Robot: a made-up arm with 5 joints.
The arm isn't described. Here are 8 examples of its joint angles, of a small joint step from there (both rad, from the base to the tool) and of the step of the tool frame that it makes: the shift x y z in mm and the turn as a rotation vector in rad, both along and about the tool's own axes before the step.
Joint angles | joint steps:
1: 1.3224 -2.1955 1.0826 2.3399 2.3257 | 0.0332 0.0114 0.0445 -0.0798 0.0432
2: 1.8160 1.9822 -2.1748 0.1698 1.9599 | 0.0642 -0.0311 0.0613 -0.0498 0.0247
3: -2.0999 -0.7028 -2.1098 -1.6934 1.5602 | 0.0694 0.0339 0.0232 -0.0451 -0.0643
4: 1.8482 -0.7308 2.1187 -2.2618 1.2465 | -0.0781 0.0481 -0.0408 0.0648 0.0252
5: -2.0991 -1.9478 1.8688 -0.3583 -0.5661 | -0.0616 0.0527 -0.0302 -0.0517 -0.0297
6: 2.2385 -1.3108 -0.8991 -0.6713 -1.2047 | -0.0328 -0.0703 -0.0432 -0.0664 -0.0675
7: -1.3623 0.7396 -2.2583 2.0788 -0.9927 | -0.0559 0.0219 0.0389 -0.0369 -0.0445
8: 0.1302 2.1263 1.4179 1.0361 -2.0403 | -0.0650 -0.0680 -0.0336 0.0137 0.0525
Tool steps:
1: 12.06 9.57 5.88 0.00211 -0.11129 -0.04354
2: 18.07 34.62 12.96 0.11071 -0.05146 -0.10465
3: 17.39 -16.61 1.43 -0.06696 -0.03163 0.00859
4: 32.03 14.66 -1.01 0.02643 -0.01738 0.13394
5: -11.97 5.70 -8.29 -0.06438 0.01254 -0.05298
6: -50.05 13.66 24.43 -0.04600 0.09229 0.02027
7: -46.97 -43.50 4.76 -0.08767 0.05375 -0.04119
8: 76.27 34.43 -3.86 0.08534 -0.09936 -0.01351
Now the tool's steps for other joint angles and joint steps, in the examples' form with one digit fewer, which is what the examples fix.
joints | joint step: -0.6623 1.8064 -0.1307 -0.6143 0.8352 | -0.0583 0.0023 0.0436 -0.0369 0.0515
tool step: -0.2 -6.9 29.2 0.0421 0.0696 0.0162
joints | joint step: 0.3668 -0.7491 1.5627 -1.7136 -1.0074 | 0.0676 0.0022 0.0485 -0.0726 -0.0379
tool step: -48.5 -12.5 4.4 -0.0348 0.0618 0.1011
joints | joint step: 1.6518 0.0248 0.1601 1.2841 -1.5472 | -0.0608 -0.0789 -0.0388 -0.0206 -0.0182
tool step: -33.5 7.7 -10.5 -0.0020 0.0172 -0.0579
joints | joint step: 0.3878 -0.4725 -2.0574 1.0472 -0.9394 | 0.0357 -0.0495 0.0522 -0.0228 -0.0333
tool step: -24.5 -19.5 11.9 -0.0673 0.0533 -0.0015
